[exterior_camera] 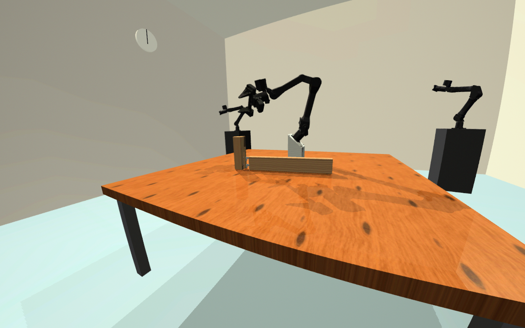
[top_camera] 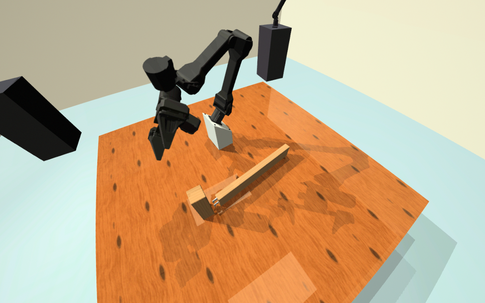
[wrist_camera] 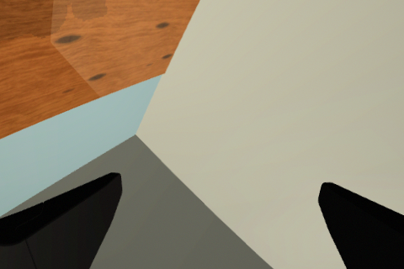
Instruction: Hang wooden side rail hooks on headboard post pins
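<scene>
Right now the headboard post is 4 cm ahead of my gripper tip, 3 cm to the left of it and 27 cm below it.
</scene>
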